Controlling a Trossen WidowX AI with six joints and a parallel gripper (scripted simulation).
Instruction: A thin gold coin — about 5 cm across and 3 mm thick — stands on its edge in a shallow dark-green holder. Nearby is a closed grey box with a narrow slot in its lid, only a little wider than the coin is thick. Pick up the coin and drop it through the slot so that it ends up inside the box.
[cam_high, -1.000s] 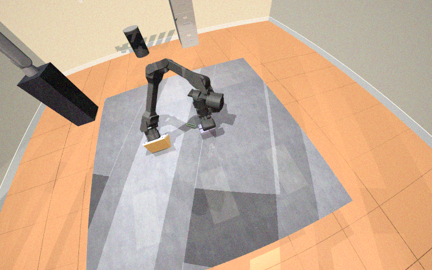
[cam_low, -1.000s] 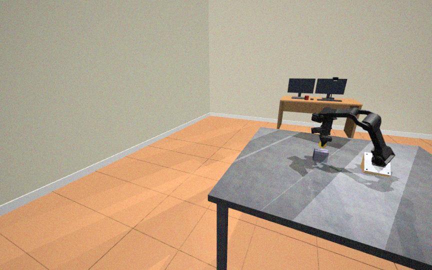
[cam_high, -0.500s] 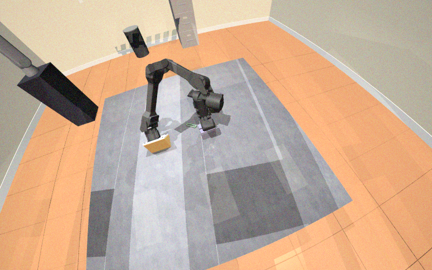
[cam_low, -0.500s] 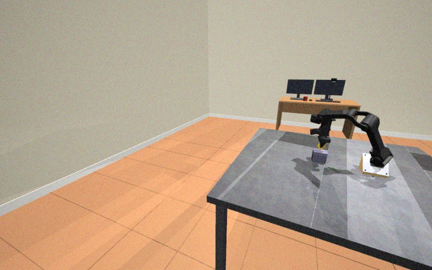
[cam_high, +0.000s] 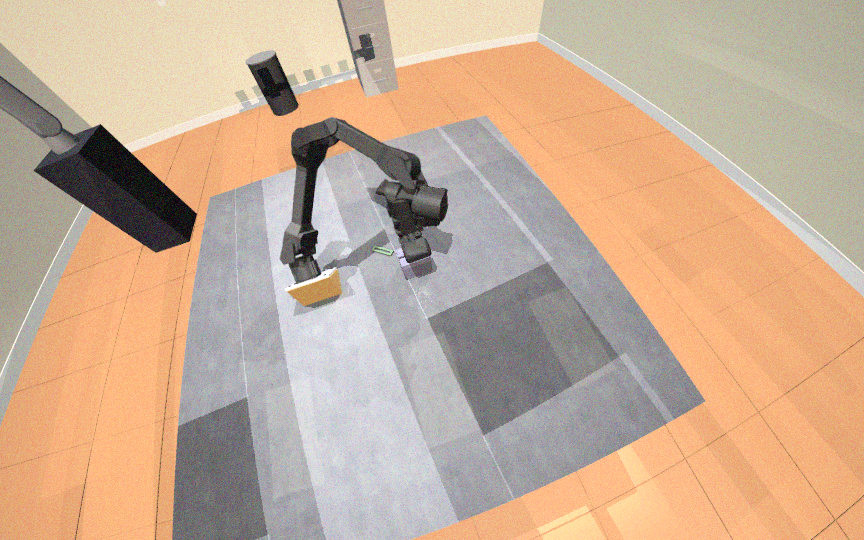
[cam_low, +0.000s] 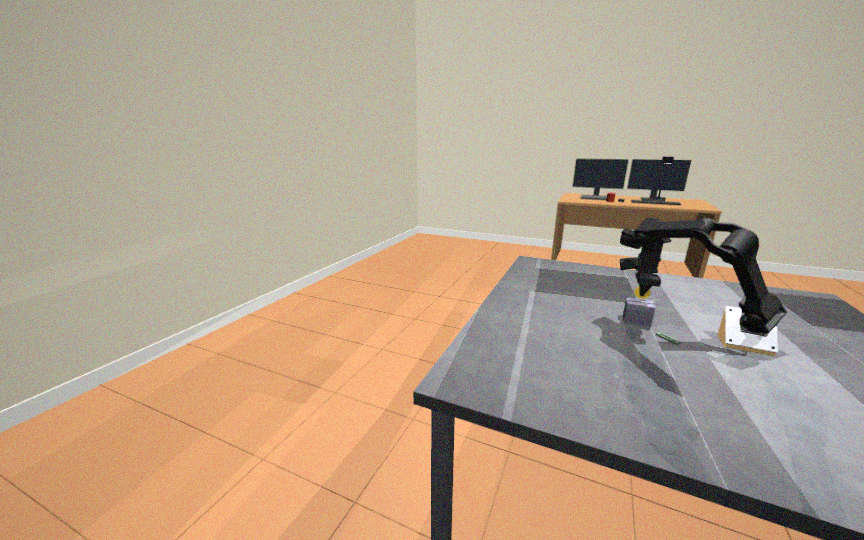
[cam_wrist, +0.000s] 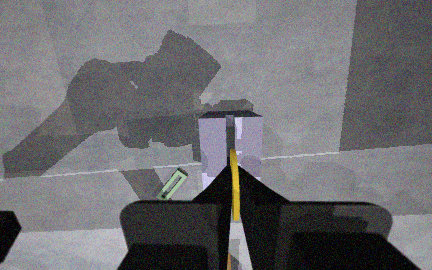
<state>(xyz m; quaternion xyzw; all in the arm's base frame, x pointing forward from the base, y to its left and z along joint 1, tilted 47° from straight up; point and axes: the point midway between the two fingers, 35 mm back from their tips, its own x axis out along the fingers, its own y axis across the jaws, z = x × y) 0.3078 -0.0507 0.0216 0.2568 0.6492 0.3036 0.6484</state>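
Now: gripper tip 1 cm below the gold coin.
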